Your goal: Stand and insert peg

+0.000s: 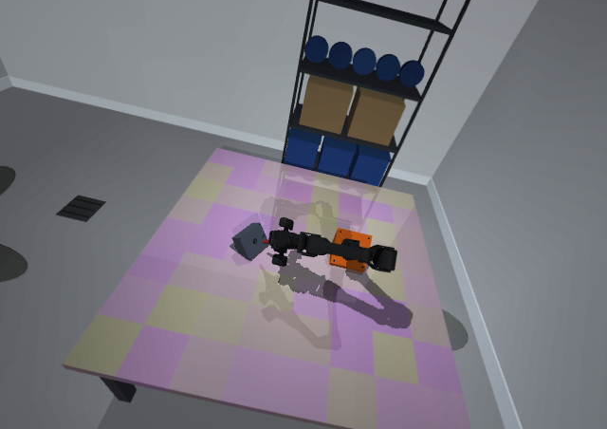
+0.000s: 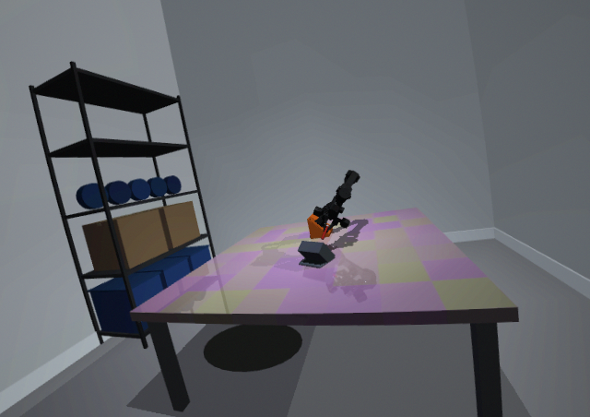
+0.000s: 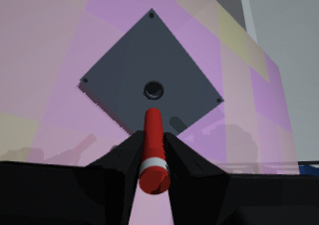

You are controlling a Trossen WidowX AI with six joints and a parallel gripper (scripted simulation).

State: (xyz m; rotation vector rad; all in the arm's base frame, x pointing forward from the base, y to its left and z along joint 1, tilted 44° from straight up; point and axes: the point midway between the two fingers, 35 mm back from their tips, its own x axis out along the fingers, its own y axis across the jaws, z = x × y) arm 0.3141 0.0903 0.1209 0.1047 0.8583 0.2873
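My gripper tip is 9 cm short of the sloped panel, 7 cm above it and 3 cm to the left of it. Also, from my gripper tip: red peg (1 cm behind, 1 cm above).
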